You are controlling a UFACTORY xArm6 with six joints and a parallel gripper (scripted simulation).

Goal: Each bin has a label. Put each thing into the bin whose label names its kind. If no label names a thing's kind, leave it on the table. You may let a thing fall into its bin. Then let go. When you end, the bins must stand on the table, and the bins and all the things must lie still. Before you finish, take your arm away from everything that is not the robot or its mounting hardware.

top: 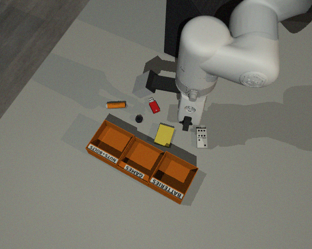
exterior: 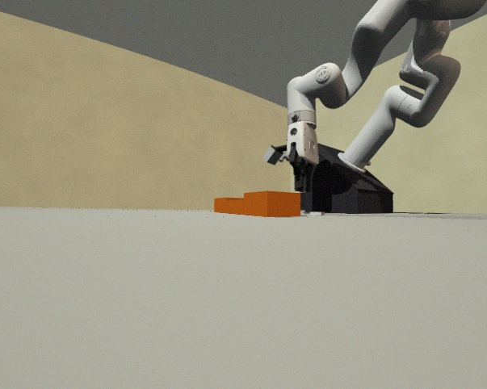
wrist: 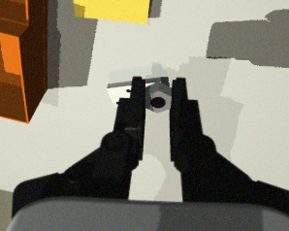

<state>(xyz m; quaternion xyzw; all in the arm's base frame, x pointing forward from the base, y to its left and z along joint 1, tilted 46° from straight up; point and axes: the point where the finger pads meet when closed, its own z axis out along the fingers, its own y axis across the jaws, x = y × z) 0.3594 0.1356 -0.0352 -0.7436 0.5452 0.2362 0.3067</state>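
Right now the black hex nut is 3 cm ahead of my hand, 11 cm to the right of it and 8 cm below it. Round my hand: silver nut (2 cm below); then white domino (5 cm to the left, 7 cm below); then yellow block (4 cm ahead, 3 cm to the right, 7 cm below).
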